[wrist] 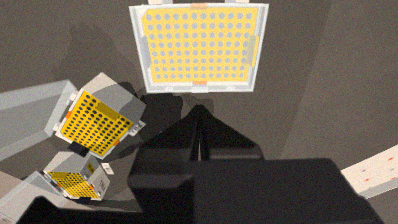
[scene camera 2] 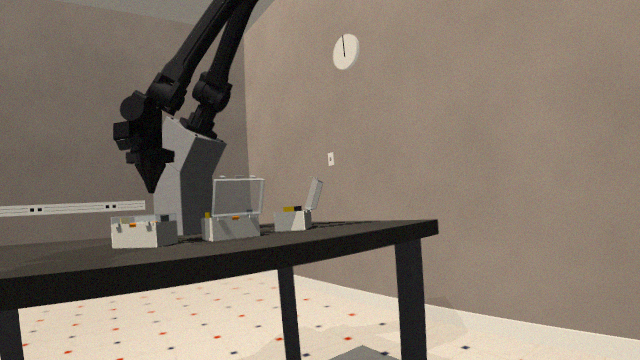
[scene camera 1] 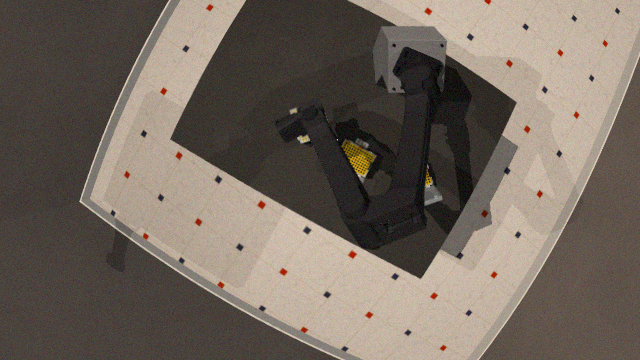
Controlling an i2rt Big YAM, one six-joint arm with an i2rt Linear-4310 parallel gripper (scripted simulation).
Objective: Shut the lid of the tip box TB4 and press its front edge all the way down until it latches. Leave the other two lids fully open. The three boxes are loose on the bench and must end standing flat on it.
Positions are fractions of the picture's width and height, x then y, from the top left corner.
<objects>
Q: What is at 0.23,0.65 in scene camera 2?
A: A box.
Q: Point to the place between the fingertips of the gripper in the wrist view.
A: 0.50,0.50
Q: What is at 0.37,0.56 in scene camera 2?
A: A box.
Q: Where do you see a box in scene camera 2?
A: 0.46,0.61
</objects>
